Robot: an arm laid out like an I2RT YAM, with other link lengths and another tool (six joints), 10 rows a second.
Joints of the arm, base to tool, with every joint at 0 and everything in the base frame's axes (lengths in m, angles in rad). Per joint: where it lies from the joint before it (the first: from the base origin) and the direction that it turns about. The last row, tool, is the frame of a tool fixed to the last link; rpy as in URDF.
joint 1: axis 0 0 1 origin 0 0 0.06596
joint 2: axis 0 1 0 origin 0.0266 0.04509 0.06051
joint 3: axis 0 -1 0 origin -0.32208 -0.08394 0
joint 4: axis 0 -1 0 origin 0.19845 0.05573 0.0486
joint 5: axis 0 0 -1 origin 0.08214 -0.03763 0.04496
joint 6: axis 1 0 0 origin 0.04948 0 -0.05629
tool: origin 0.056 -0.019 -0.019 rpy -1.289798 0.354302 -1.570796
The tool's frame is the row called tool.
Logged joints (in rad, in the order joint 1, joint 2, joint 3, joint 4, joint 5, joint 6), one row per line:
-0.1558, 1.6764, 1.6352, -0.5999, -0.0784, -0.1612
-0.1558, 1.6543, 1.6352, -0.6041, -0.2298, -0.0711
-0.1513, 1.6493, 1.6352, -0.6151, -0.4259, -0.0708
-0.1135, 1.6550, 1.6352, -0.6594, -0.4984, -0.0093
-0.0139, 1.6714, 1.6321, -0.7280, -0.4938, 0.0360
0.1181, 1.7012, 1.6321, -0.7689, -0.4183, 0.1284
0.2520, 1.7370, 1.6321, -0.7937, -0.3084, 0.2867
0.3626, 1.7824, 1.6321, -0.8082, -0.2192, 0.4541
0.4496, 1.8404, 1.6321, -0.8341, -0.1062, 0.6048
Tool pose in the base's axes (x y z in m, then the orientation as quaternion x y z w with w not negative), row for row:
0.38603, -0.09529, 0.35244, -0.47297, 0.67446, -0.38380, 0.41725
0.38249, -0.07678, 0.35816, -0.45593, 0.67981, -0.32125, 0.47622
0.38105, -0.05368, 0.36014, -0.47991, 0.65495, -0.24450, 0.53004
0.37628, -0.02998, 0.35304, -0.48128, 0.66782, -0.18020, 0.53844
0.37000, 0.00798, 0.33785, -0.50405, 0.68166, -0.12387, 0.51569
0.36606, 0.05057, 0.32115, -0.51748, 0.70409, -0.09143, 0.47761
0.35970, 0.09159, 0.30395, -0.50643, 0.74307, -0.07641, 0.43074
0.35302, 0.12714, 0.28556, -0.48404, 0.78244, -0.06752, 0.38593
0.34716, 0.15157, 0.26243, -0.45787, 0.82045, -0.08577, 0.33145
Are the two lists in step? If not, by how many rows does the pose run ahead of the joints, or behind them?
They are in step.
